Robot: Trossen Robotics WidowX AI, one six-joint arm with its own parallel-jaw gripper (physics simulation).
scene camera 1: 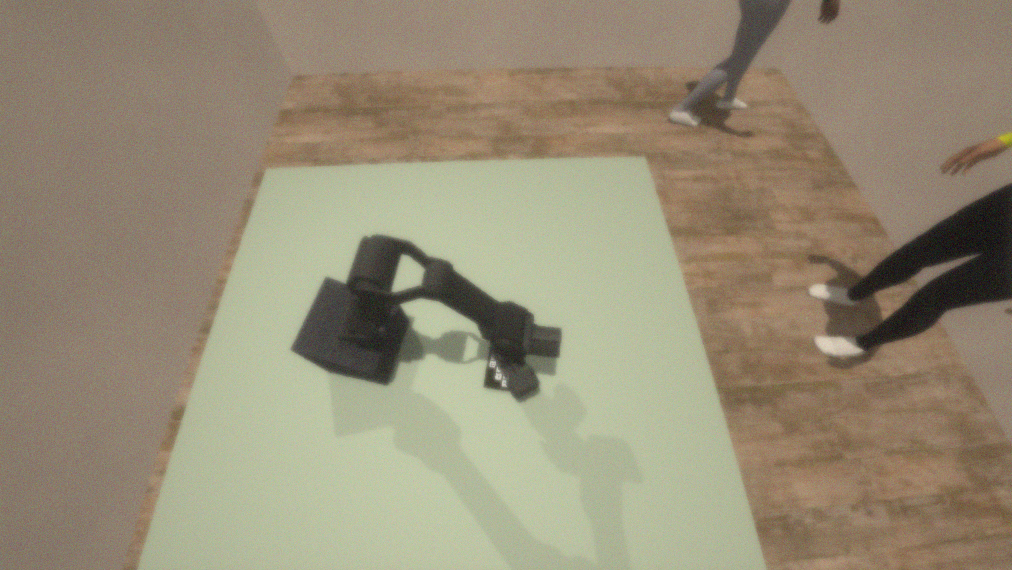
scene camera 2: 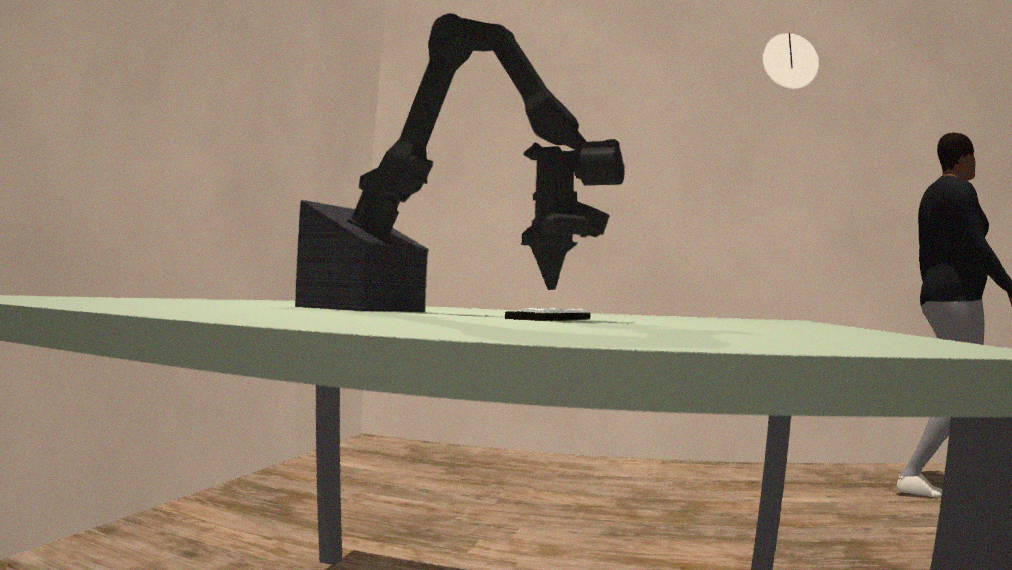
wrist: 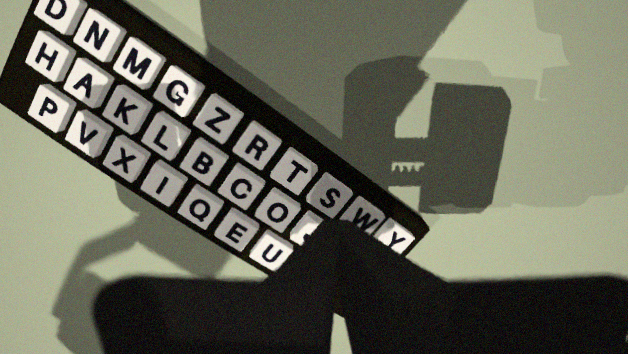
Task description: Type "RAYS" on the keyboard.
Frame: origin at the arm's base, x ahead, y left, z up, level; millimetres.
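Seen in the pictures: gripper, fingertip midpoint: (scene camera 1: 507, 364) (scene camera 2: 551, 289) (wrist: 334, 232); arm's base, link origin: (scene camera 1: 354, 329) (scene camera 2: 368, 227).
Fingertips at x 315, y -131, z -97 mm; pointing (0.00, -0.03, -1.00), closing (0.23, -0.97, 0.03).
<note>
Pixels of each thing's middle, then the offset from my fingertips to it.
- black keyboard, body centre: (wrist: 216, 164) (scene camera 2: 550, 314) (scene camera 1: 502, 349) 49 mm left, 1 mm ahead, 37 mm down
- R key, body centre: (wrist: 257, 145) 34 mm left, 15 mm ahead, 31 mm down
- S key, body centre: (wrist: 329, 195) 1 mm right, 1 mm ahead, 31 mm down
- Y key, body centre: (wrist: 392, 239) 35 mm right, 13 mm back, 31 mm down
The black keyboard (scene camera 1: 491, 383) (scene camera 2: 547, 316) with white letter keys lies flat on the table, slanting across the wrist view. There the R key (wrist: 257, 147), the A key (wrist: 84, 85), the S key (wrist: 329, 197) and the Y key (wrist: 395, 240) show. The S key is in shadow, and the Y key is partly covered by the fingers. My gripper (scene camera 2: 551, 288) (wrist: 334, 232) is shut and empty, pointing straight down. In the second scene view its tips hang a little above the keyboard, apart from it. In the wrist view they cover part of the keyboard's right end, hiding a key beside the O.
The pale green table (scene camera 1: 453, 205) (scene camera 2: 212, 332) bears the arm's dark base block (scene camera 1: 354, 354) (scene camera 2: 361, 276), left of the keyboard. The arm's shadows fall across the table and part of the keyboard. Two people stand on the wooden floor beyond the table.
</note>
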